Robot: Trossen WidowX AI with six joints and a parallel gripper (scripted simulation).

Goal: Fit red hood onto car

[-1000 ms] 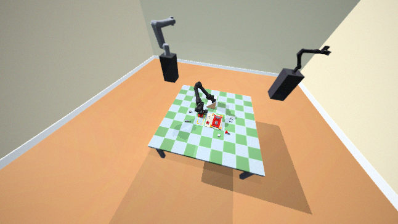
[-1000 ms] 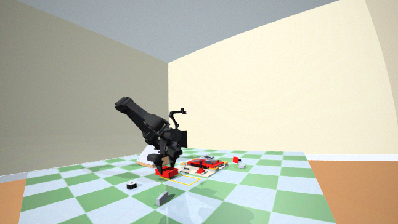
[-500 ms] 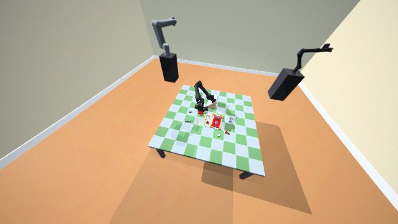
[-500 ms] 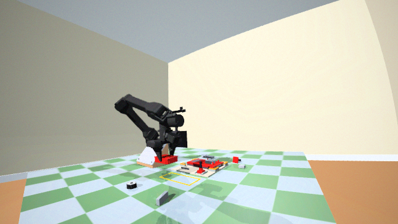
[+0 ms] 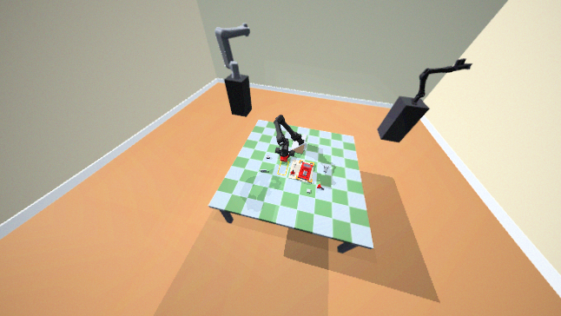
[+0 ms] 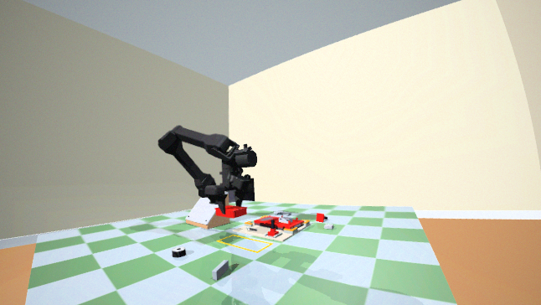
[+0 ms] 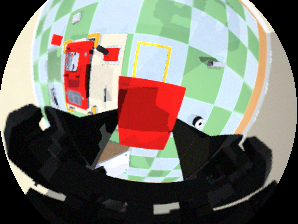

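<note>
My gripper tip is 230 mm to the right of the grey engine block, 90 mm short of it and 80 mm above it. Round my gripper tip: red hood (10 mm above); black wheel (180 mm to the right, 100 mm below, 50 mm behind); beige jig (210 mm to the left, 90 mm below, 40 mm ahead).
</note>
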